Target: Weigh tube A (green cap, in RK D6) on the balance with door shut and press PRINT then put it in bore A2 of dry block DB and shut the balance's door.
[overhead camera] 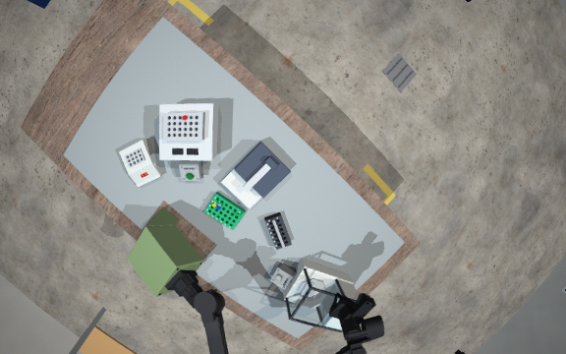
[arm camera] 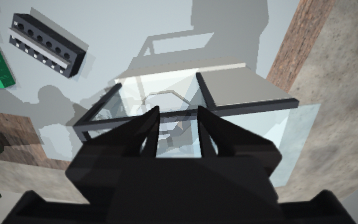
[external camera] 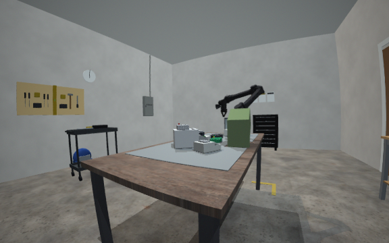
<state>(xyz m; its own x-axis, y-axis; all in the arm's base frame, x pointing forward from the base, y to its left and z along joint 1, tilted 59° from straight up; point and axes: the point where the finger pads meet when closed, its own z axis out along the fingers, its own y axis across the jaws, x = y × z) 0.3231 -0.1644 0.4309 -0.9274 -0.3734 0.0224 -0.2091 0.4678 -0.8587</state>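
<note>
The green-capped tube is 430 mm to the left of my hand, 200 mm below it and 70 mm behind it. Also, from my hand: sliding door: 80 mm to the right, 70 mm behind, 20 mm below; then white print key: 160 mm below, 150 mm behind, 140 mm to the left; then balance pan: 150 mm below, 100 mm behind, 10 mm to the left.
</note>
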